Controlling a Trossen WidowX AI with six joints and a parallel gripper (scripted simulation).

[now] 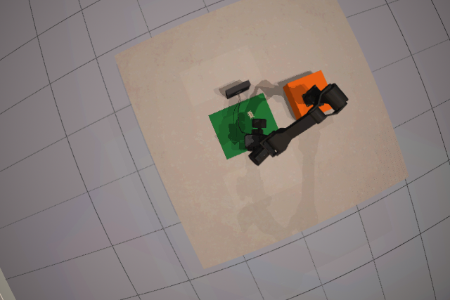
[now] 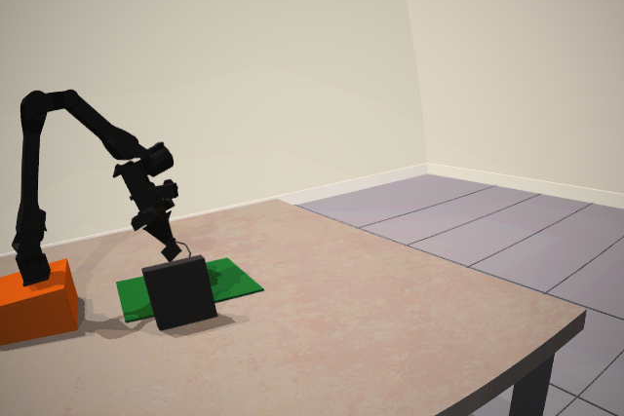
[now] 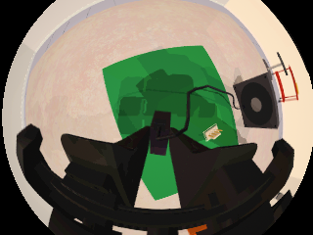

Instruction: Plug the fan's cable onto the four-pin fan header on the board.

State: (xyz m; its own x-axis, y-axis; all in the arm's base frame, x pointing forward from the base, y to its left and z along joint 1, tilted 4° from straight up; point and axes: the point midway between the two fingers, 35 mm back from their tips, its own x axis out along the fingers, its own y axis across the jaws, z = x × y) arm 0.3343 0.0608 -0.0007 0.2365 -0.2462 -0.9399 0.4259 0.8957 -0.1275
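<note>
Right now the green board is 10 mm behind my gripper tip, 60 mm to the right of it and 100 mm below it. The rest, counted from my gripper tip: white four-pin header (60 mm behind, 100 mm to the right, 80 mm below); then black fan (40 mm behind, 230 mm to the right, 20 mm below); then dark plug (10 mm behind, 10 mm below).
</note>
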